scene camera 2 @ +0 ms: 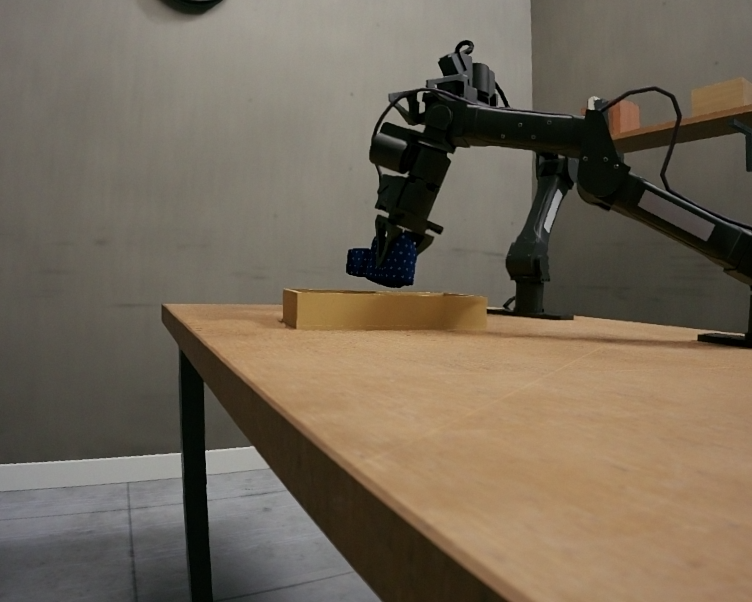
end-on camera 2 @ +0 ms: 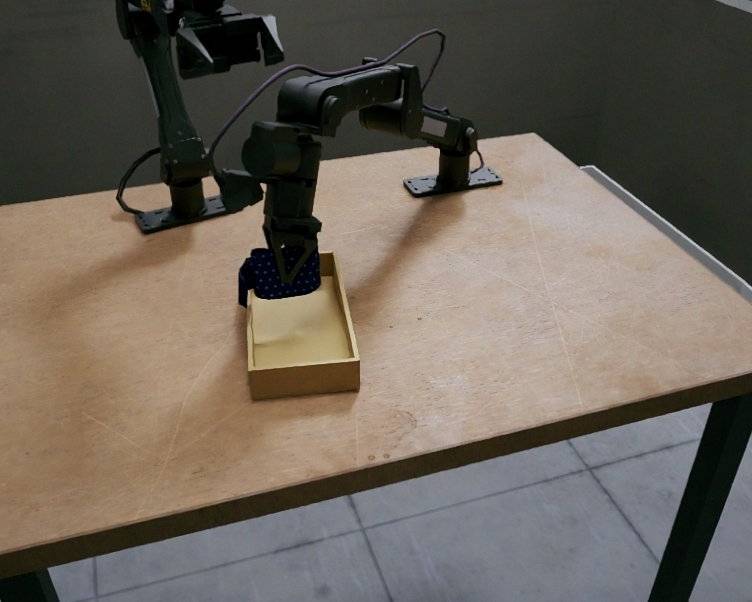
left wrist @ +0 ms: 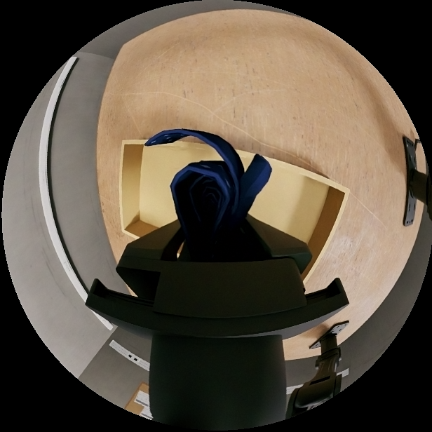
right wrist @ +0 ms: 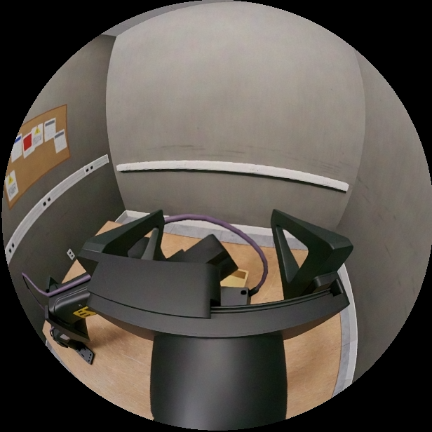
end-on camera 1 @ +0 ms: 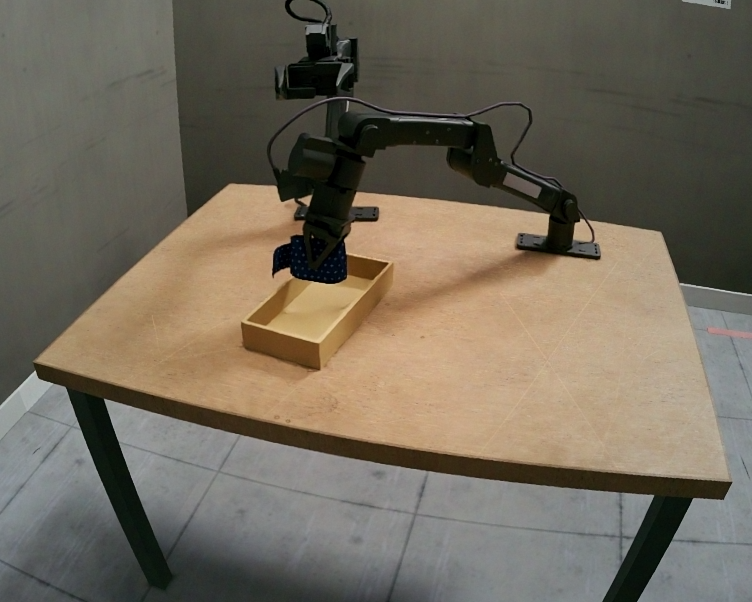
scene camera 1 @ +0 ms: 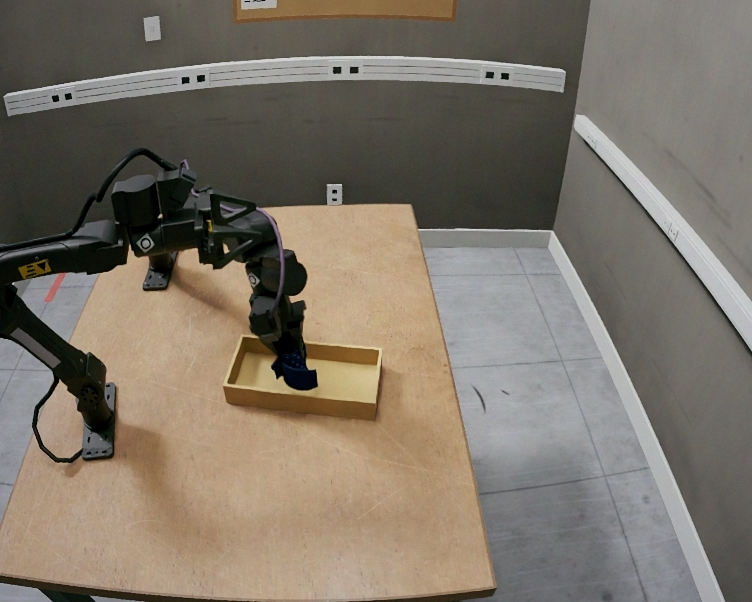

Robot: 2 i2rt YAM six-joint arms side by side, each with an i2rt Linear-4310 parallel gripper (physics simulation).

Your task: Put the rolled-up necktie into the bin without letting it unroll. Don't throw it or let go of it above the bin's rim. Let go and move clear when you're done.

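Note:
The dark blue dotted necktie point(scene camera 1: 297, 378) point(scene camera 2: 403, 269) point(end-on camera 1: 333, 268) point(end-on camera 2: 269, 276) point(left wrist: 202, 180) is coiled in a roll, with a loose curved end sticking out at one side. My left gripper point(scene camera 2: 400, 256) point(end-on camera 1: 314, 266) point(end-on camera 2: 287, 281) is shut on it. The roll hangs slightly above the rim of the tan rectangular bin point(scene camera 1: 332, 409) point(scene camera 2: 376, 313) point(end-on camera 1: 282, 344) point(end-on camera 2: 307, 379) point(left wrist: 327, 212). In end-on camera 2, the loose end shows at the bin's left long wall. My right gripper point(end-on camera 2: 241, 61) point(right wrist: 217, 215) is open and empty, high up and away from the necktie.
The bin stands on a wooden table point(scene camera 1: 250, 502) point(scene camera 2: 501, 408) point(end-on camera 1: 501, 376) point(end-on camera 2: 470, 376). The right arm is raised behind the left arm in the end-on views. The left arm's purple cable point(right wrist: 262, 250) arcs in front of the right gripper in the right wrist view.

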